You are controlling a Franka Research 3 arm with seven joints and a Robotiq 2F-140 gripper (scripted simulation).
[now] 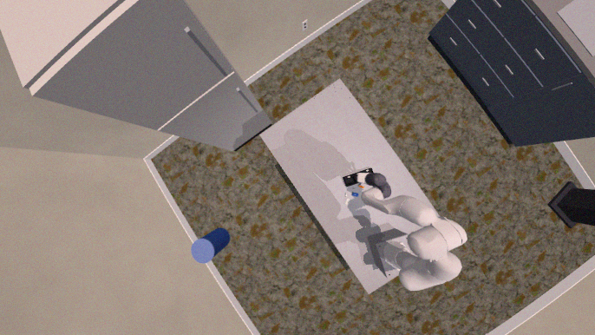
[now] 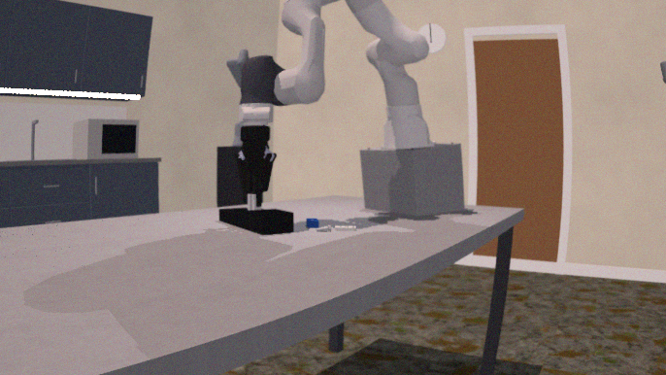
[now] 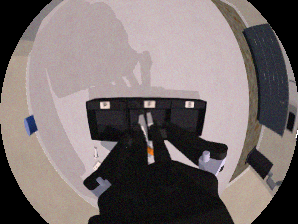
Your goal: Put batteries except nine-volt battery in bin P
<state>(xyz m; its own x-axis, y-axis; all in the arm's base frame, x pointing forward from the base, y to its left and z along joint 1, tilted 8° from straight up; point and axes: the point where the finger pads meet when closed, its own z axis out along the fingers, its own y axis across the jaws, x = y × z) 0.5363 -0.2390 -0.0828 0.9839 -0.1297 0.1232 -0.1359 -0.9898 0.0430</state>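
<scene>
My gripper is now 30 mm above the black bin and 10 mm to the left of it. Also, from my hand: orange battery: 80 mm behind, 40 mm below, 30 mm to the left; then thin pale stick: 180 mm to the left, 40 mm below, 40 mm behind; then small blue block: 110 mm to the left, 90 mm behind, 40 mm below.
</scene>
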